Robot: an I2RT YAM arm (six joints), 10 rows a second.
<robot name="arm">
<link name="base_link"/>
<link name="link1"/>
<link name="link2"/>
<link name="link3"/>
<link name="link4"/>
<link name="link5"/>
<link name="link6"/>
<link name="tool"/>
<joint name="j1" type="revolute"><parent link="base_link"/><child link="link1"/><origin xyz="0 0 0.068"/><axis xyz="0 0 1"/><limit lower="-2.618" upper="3.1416"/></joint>
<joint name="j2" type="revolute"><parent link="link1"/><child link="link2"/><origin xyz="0.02 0.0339 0.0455"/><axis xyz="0 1 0"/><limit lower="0" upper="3.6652"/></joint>
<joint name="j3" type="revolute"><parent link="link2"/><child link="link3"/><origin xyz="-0.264 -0.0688 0"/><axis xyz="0 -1 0"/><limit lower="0" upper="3.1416"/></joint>
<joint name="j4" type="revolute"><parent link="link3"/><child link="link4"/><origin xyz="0.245 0.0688 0.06"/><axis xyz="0 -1 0"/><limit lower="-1.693" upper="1.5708"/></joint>
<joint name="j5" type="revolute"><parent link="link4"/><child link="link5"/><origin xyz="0.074 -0.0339 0.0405"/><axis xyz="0 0 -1"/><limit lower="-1.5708" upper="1.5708"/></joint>
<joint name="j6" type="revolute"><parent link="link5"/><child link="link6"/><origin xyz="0.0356 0 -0.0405"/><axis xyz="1 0 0"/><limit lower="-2.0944" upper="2.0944"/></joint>
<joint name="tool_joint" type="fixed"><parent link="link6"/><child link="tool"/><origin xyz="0 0 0" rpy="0 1.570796 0"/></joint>
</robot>
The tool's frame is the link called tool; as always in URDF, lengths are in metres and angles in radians.
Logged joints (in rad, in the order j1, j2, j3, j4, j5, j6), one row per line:
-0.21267 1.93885 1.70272 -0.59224 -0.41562 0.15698
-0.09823 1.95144 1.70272 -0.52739 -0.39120 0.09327
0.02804 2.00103 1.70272 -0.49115 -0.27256 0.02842
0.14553 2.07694 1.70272 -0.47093 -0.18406 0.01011
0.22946 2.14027 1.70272 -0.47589 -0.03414 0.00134
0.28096 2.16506 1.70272 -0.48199 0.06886 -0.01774
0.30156 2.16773 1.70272 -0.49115 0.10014 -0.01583
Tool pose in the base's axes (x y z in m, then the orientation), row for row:
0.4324 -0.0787 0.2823 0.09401 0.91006 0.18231 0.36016
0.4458 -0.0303 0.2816 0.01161 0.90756 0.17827 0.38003
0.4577 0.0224 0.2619 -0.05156 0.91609 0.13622 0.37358
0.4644 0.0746 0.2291 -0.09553 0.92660 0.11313 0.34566
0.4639 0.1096 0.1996 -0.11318 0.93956 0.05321 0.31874
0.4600 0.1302 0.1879 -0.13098 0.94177 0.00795 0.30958
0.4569 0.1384 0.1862 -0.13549 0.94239 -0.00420 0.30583
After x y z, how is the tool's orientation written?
As a quaternion, x y z w.
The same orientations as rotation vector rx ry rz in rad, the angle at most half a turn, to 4 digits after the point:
0.2423 2.3459 0.4699
0.0296 2.3175 0.4552
-0.1321 2.3464 0.3489
-0.2480 2.4052 0.2937
-0.2977 2.4710 0.1399
-0.3460 2.4881 0.0210
-0.3586 2.4943 -0.0111

